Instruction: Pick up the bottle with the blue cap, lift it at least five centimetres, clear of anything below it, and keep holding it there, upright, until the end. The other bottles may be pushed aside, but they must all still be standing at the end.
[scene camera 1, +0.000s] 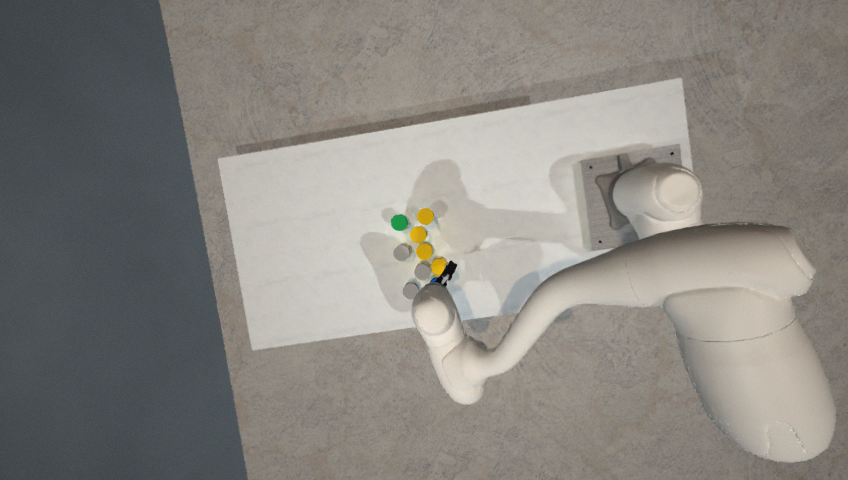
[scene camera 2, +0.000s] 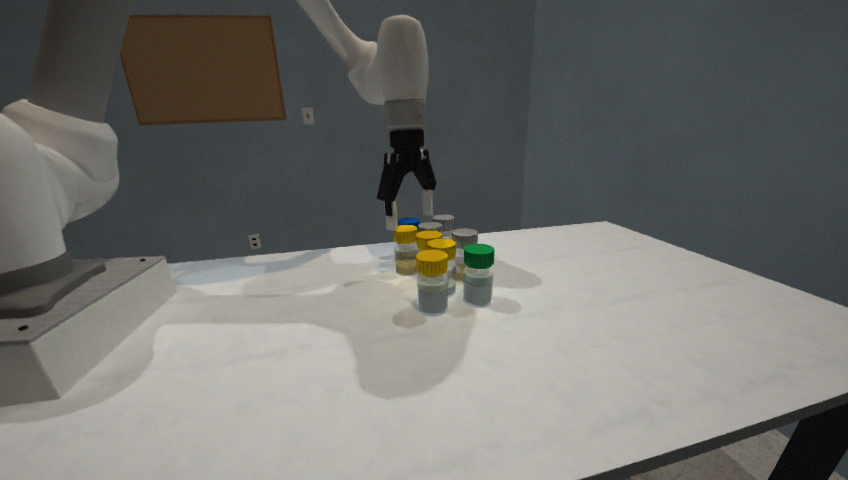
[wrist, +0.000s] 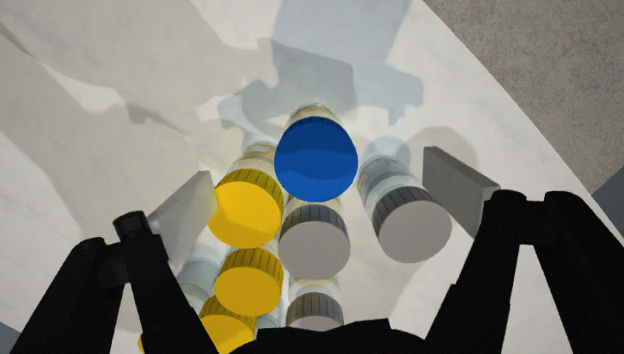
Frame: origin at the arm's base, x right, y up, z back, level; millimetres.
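Seen in the pictures: gripper, fingertip midpoint: (scene camera 2: 411, 221) (wrist: 317, 177); arm's base, origin of the base link: (scene camera 2: 7, 296).
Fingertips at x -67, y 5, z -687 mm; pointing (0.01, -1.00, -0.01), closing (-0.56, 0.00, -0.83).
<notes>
Pixels of each thing's top centre, then the offset from my fingertips to it. Level surfaces: height alone.
- bottle with the blue cap, middle of its top: (wrist: 315, 164) (scene camera 2: 408, 220) (scene camera 1: 437, 286) dy +2, dx -8, dz +5 mm
- yellow-capped bottle, middle of its top: (wrist: 242, 217) (scene camera 2: 405, 228) (scene camera 1: 439, 267) dy +2, dx +50, dz +33 mm
- third grey-capped bottle, middle of its top: (wrist: 314, 336) (scene camera 2: 464, 232) (scene camera 1: 401, 253) dy +2, dx +135, dz -70 mm
- green-capped bottle, middle of its top: (scene camera 2: 479, 248) (scene camera 1: 398, 222) dy +2, dx +232, dz -43 mm
- white table, its level: dy -103 mm
The bottle with the blue cap (scene camera 1: 435, 280) (scene camera 2: 408, 221) (wrist: 316, 159) stands upright at one end of the cluster, partly hidden in both scene views. My gripper (scene camera 2: 409, 214) (wrist: 317, 177) is open and empty, pointing down, its fingertips near or slightly above cap height. In the wrist view the blue cap lies between the fingers. A yellow-capped bottle (scene camera 1: 439, 265) (scene camera 2: 405, 234) (wrist: 246, 214) is close beside it, near the left finger. A grey-capped bottle (scene camera 1: 423, 271) (wrist: 314, 249) stands right behind it, and another grey-capped bottle (scene camera 1: 410, 290) (scene camera 2: 443, 221) (wrist: 415, 225) is near the right finger.
More bottles stand upright in the cluster: several yellow-capped ones, a third grey-capped bottle (scene camera 1: 402, 252) (scene camera 2: 464, 238) and a green-capped bottle (scene camera 1: 399, 222) (scene camera 2: 478, 256). The white table (scene camera 1: 297, 237) (scene camera 2: 267, 368) has an edge close to the blue-capped bottle. The arm's base plate (scene camera 1: 589, 208) is at the other end.
</notes>
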